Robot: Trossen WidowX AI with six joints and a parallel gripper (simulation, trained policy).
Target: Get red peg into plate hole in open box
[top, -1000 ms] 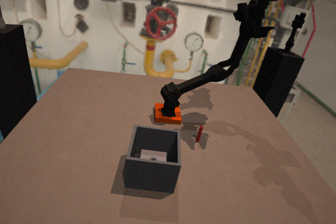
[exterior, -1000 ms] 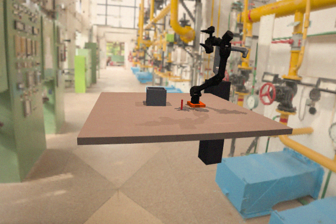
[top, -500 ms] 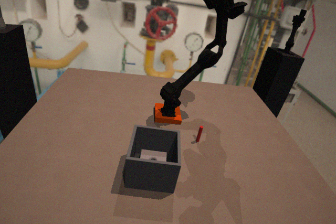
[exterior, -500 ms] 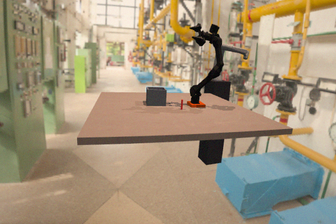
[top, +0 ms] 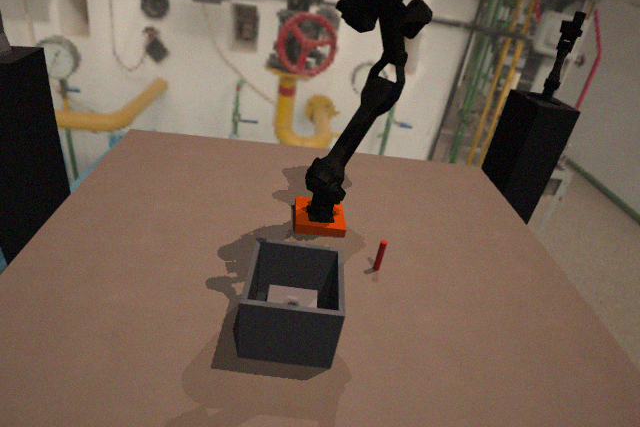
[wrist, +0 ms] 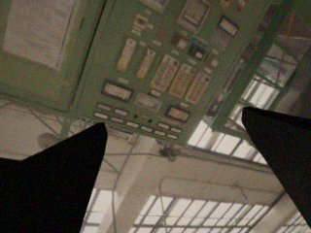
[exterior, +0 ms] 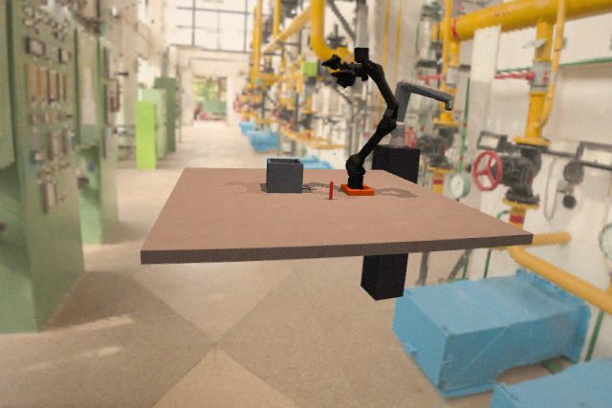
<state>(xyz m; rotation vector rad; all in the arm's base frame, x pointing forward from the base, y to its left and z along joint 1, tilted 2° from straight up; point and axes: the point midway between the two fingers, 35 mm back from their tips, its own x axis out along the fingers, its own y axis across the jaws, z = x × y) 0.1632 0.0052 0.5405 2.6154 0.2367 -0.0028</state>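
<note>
Now: gripper tip 52 cm above the red peg, 8 cm to the right of it and 3 cm past it.
</note>
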